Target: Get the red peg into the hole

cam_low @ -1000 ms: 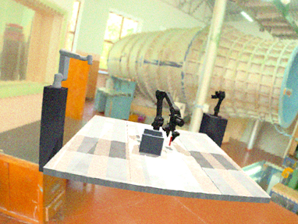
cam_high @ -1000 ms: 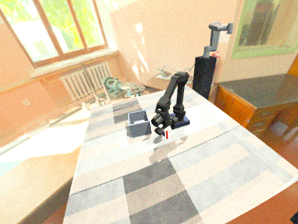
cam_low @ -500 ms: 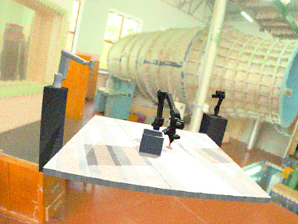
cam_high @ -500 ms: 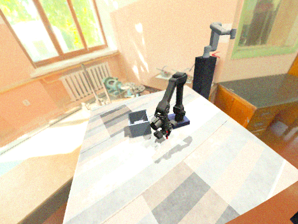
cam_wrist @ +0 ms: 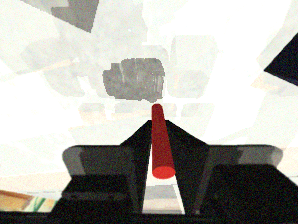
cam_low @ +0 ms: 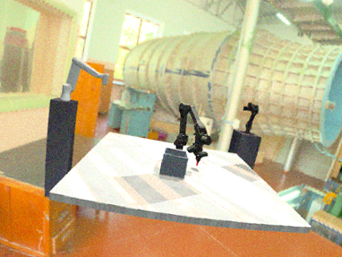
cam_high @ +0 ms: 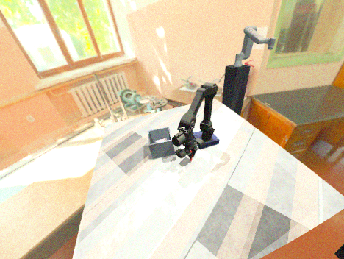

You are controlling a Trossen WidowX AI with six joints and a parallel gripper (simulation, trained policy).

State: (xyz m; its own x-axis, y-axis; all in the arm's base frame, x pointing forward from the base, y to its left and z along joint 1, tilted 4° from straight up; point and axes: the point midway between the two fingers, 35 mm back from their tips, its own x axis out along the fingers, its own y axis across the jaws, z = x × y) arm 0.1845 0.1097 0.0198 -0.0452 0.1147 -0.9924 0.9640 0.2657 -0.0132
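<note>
My gripper tip is now 140 mm short of the light plate and 200 mm to the left of it. The rest, counted from my gripper tip: red peg: 10 mm to the right, 20 mm above.
</note>
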